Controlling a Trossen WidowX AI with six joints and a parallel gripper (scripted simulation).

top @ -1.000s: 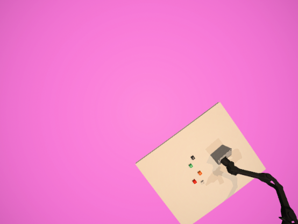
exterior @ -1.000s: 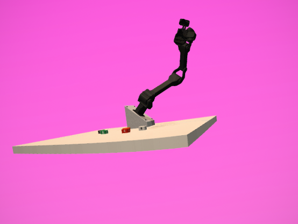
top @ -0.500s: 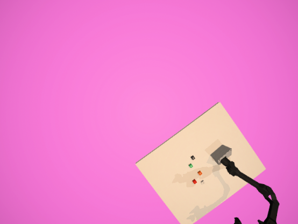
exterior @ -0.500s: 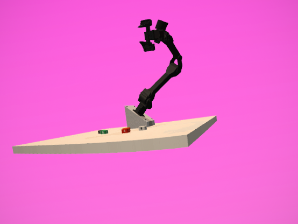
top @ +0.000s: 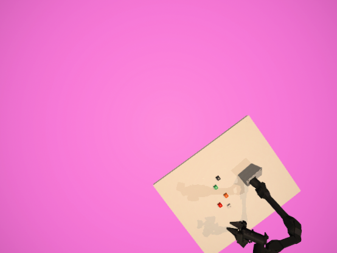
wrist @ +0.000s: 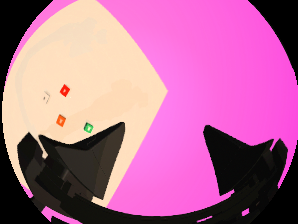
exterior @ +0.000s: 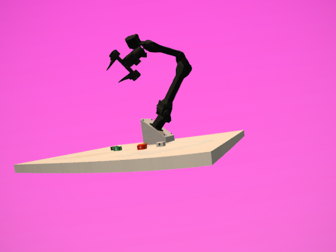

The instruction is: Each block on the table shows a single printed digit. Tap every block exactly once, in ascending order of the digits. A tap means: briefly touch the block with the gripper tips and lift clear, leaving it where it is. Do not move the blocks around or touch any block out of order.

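Right now the black block is 14 cm behind my gripper tip, 14 cm to the right of it and 33 cm below it. The rest, counted from my gripper tip: red block (3 cm behind, 9 cm to the left, 33 cm below); then orange block (13 cm behind, 4 cm to the left, 33 cm below); then green block (8 cm behind, 8 cm to the right, 33 cm below).
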